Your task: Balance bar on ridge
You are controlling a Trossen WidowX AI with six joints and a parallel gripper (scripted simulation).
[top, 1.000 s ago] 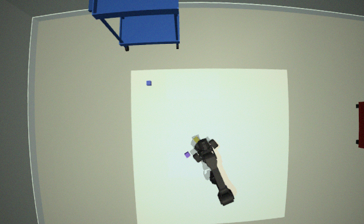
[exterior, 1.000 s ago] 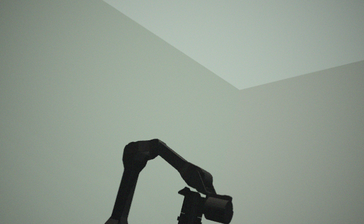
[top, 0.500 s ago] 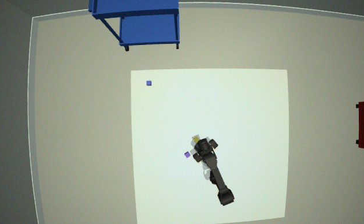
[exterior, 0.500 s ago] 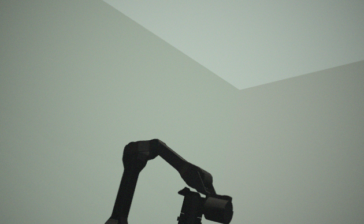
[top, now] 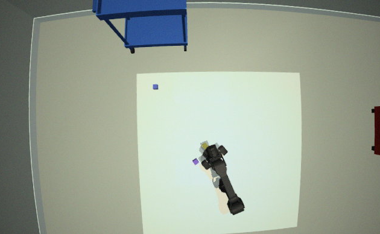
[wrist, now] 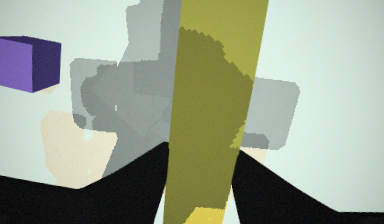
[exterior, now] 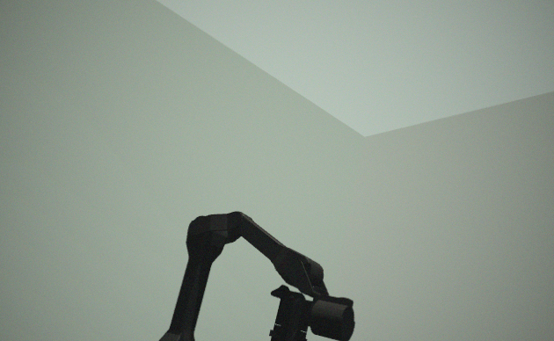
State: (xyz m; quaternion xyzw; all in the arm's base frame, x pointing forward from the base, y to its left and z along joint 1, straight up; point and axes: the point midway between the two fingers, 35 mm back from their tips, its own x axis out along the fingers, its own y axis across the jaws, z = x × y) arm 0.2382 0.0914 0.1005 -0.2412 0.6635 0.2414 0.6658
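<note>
Now: gripper tip 2 cm short of the yellow bar and 2 cm to the right of it. Round my gripper tip: purple block 6 cm behind, 12 cm to the left, 5 cm below; blue cube 50 cm ahead, 41 cm to the left, 5 cm below.
</note>
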